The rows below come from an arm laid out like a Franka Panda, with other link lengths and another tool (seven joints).
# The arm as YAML. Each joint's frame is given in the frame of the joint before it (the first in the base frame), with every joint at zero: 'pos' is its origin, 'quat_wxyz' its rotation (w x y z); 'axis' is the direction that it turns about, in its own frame. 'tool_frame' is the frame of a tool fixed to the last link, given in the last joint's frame.
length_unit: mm
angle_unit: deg
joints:
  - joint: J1
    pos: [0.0, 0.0, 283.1]
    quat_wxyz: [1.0, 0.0, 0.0, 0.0]
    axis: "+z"
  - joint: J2
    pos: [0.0, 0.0, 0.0]
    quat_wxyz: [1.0, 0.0, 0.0, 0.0]
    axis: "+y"
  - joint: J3
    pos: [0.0, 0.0, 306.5]
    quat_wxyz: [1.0, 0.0, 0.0, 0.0]
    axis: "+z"
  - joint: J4
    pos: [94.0, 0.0, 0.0]
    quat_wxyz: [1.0, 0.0, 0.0, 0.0]
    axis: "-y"
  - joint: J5
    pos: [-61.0, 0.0, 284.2]
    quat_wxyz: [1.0, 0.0, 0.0, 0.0]
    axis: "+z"
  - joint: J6
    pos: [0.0, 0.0, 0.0]
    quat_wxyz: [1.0, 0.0, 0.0, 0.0]
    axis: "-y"
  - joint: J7
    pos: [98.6, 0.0, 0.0]
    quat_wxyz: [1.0, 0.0, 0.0, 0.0]
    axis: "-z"
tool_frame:
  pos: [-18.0, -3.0, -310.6]
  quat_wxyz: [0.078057, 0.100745, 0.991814, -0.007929]
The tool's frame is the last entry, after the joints.
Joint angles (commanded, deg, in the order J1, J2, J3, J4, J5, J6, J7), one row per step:
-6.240 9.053 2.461 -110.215 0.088 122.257 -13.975
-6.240 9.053 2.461 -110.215 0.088 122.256 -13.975
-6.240 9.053 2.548 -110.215 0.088 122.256 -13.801
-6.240 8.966 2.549 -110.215 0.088 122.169 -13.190
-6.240 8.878 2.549 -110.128 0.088 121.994 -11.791
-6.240 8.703 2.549 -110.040 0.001 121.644 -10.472
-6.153 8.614 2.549 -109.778 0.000 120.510 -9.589
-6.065 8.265 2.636 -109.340 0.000 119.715 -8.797
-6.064 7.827 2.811 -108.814 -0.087 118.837 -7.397
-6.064 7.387 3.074 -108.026 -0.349 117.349 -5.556
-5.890 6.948 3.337 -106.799 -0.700 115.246 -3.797
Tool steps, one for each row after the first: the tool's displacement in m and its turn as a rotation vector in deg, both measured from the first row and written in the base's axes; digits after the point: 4 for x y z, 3 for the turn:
0.0000 0.0000 0.0000 0.000 0.001 0.000
0.0000 0.0008 0.0000 0.023 0.000 -0.088
-0.0003 0.0011 0.0006 0.051 0.003 -0.696
-0.0007 0.0015 0.0017 0.121 0.010 -2.092
-0.0018 0.0016 0.0033 0.110 0.106 -3.366
-0.0059 0.0029 0.0039 0.172 0.893 -4.155
-0.0066 0.0047 0.0085 0.204 0.904 -4.770
-0.0071 0.0064 0.0145 0.191 0.824 -5.953
-0.0092 0.0083 0.0211 0.043 1.087 -7.419
-0.0119 0.0112 0.0297 -0.218 1.515 -8.611

